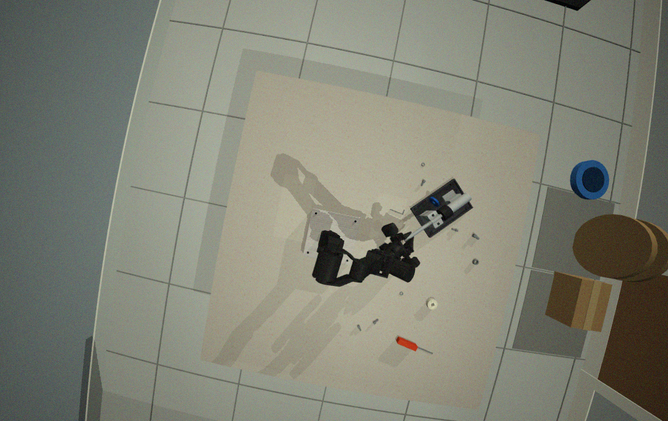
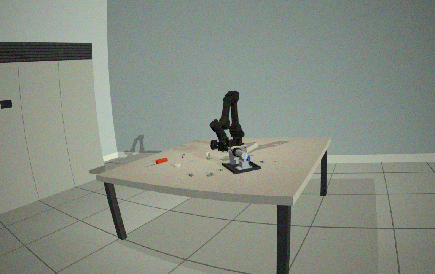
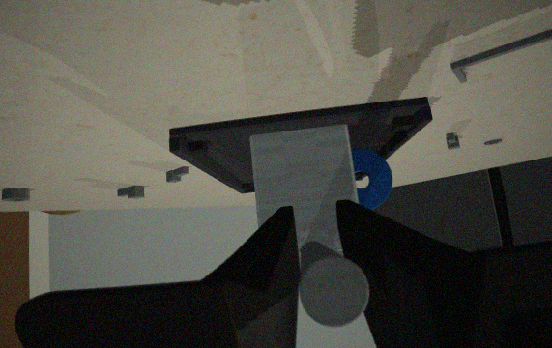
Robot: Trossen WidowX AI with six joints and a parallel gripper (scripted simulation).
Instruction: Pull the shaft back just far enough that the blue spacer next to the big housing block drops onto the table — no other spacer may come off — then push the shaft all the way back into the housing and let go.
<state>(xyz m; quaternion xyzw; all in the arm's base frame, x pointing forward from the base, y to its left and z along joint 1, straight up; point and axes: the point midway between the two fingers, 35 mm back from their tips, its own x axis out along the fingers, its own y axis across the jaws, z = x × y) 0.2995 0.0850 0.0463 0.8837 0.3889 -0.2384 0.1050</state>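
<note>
My gripper tip is now 4 cm short of the grey shaft, 5 cm to the right of it and 2 cm below it. Also, from my gripper tip: white ring (19 cm ahead, 28 cm to the right, 5 cm below); then blue spacer (7 cm ahead, 15 cm to the left, 3 cm below).
</note>
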